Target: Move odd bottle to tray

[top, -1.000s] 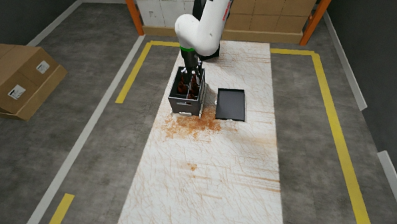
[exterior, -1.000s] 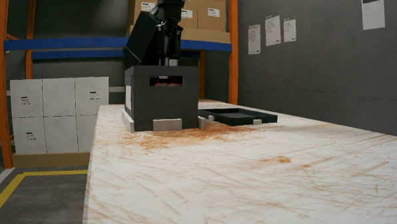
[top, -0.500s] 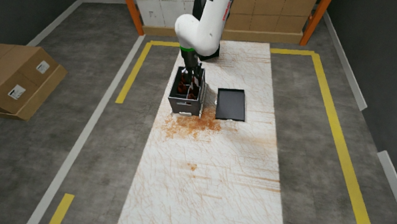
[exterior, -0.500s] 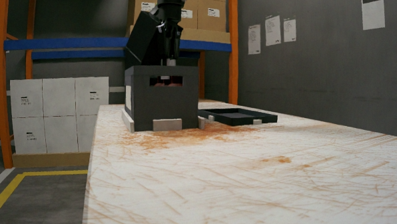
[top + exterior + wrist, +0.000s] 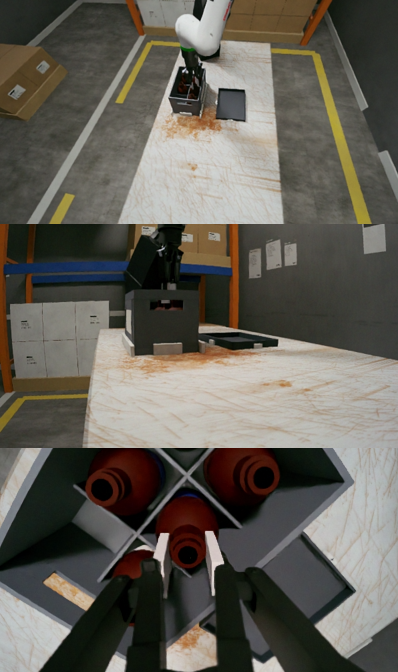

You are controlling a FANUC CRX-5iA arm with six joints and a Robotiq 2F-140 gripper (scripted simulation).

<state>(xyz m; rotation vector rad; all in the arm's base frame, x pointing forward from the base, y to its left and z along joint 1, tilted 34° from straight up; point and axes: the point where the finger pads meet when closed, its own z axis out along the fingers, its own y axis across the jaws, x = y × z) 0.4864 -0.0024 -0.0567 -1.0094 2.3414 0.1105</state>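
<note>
Right now my hand is 4 cm to the left of the grey crate and 9 cm above it. The rest, counted from my hand: dark tray: 1 cm behind, 25 cm to the left, 16 cm below.
</note>
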